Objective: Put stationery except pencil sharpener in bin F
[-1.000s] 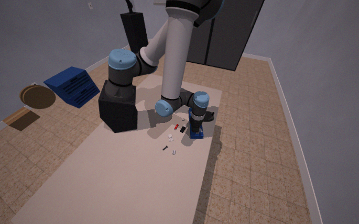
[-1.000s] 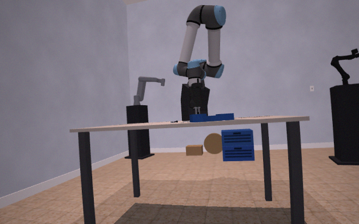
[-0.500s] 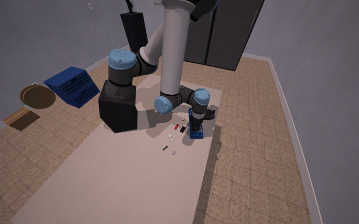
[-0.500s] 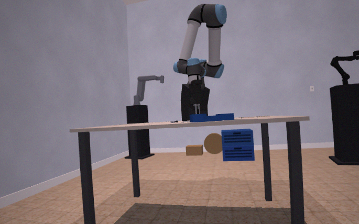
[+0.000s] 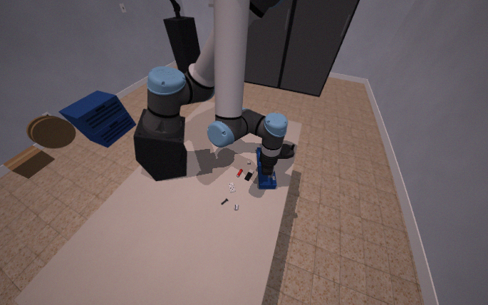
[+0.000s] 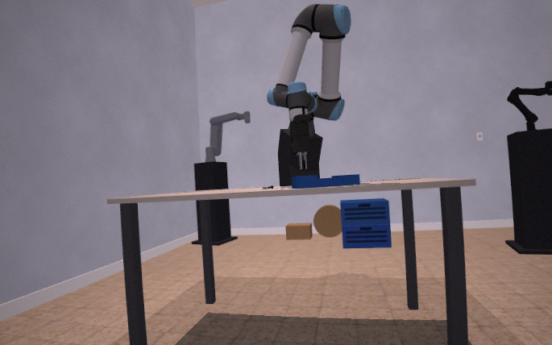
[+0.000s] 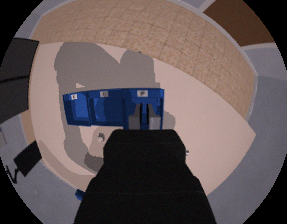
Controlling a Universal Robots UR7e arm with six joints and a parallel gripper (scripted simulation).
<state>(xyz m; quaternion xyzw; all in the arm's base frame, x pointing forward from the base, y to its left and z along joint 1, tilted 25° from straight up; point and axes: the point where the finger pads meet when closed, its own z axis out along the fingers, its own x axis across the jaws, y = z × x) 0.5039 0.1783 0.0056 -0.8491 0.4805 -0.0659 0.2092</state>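
My gripper is now 50 mm past the blue bin, 70 mm to the right of it and 70 mm above it. Also, from my hand: tiny white piece (150 mm behind, 40 mm to the left, 80 mm below); black block (100 mm behind, 20 mm to the right, 80 mm below); red item (150 mm behind, 40 mm to the right, 80 mm below).
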